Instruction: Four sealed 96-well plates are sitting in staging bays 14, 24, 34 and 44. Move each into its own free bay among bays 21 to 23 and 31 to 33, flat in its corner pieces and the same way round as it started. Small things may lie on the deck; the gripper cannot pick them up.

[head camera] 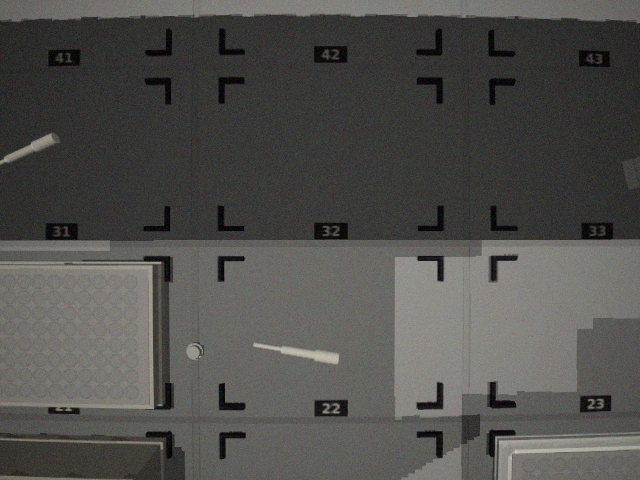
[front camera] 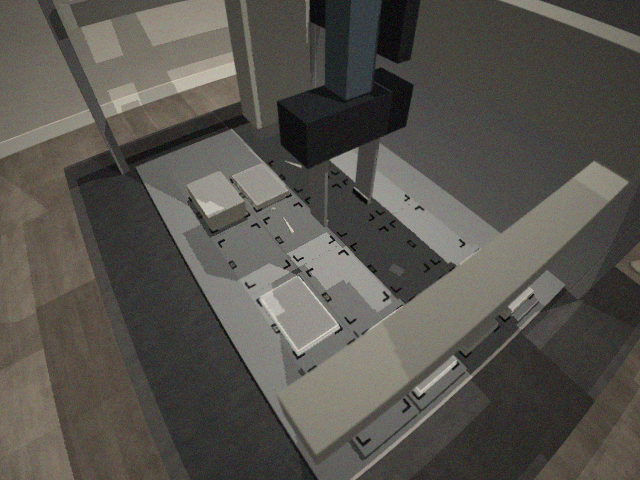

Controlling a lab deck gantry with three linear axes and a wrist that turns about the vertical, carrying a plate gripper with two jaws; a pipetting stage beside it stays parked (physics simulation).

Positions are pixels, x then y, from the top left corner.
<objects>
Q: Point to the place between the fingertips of my gripper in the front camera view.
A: At 341, 208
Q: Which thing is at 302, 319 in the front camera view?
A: A plate.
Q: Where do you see a pipette tip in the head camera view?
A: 324, 356
</objects>
